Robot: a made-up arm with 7 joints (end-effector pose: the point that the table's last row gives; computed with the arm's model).
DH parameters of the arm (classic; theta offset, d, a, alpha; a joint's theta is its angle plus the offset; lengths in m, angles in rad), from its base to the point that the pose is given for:
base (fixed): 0 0.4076 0.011 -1.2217
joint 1: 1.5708 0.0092 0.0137 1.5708
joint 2: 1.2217 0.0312 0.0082 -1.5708
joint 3: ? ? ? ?
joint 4: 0 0.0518 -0.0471 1.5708
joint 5: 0 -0.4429 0.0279 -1.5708
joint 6: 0 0.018 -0.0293 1.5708
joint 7: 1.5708 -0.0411 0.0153 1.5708
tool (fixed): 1.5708 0.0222 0 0
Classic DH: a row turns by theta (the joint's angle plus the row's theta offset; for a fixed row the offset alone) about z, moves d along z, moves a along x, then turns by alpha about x.
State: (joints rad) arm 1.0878 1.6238 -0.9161 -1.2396 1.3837 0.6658 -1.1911
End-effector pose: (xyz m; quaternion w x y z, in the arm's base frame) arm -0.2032 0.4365 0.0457 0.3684 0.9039 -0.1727 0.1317
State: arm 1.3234 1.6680 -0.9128 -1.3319 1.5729 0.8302 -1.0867
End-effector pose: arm -0.2986 0.3935 0.0953 0.2987 0.9528 0.0163 0.0518
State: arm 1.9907 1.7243 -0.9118 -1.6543 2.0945 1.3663 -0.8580
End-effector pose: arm -0.4688 0.1808 0.3085 0.0655 0.7900 0.5512 -0.2603
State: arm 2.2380 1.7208 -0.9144 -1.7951 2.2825 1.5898 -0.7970
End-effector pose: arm -0.4710 0.0824 0.3975 0.0192 -0.6016 -0.7157 0.3542
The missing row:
joint 3: -1.5708 -0.1818 0.0037 -1.5708
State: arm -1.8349 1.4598 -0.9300 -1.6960 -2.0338 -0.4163 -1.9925
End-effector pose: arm 0.3299 -0.1465 0.8405 0.2978 -0.1271 0.1622 0.9321
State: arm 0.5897 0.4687 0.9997 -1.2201 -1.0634 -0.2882 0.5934
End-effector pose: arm 0.0346 0.5781 0.2055 0.3363 -0.3468 0.4329 -0.7611
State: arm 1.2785 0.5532 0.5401 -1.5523 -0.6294 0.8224 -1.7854
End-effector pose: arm -0.0691 0.4753 0.1140 0.4011 0.7090 -0.5453 -0.1977
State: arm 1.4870 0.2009 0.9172 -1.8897 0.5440 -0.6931 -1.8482
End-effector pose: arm -0.0807 0.4883 0.2938 0.2037 -0.3579 0.8935 -0.1791
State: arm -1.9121 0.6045 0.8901 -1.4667 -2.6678 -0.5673 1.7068
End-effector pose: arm 0.0636 0.3137 0.9204 0.3506 0.5385 0.2180 -0.7346
